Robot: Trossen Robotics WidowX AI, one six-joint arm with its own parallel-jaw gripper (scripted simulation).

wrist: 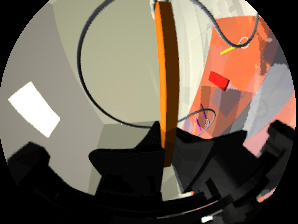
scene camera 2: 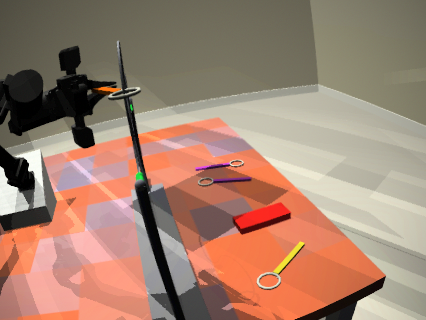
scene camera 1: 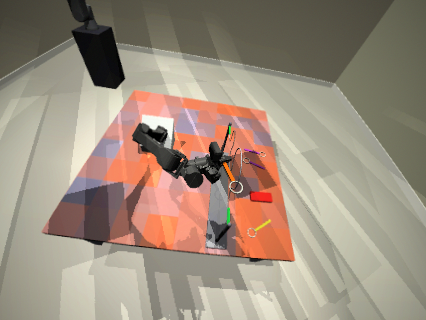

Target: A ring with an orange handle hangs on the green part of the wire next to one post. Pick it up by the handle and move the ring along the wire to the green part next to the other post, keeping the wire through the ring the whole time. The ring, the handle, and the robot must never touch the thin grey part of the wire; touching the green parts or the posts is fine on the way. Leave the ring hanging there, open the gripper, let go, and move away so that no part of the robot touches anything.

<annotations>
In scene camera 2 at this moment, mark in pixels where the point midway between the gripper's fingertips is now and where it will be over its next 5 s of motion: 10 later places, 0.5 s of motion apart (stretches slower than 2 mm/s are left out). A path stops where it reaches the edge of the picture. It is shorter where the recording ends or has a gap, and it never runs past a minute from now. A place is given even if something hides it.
My gripper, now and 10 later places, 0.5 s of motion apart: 115,84; 116,88; 117,93; 117,98; 118,102; 119,106; 119,109; 120,112; 120,113; 120,114; 120,113
</annotations>
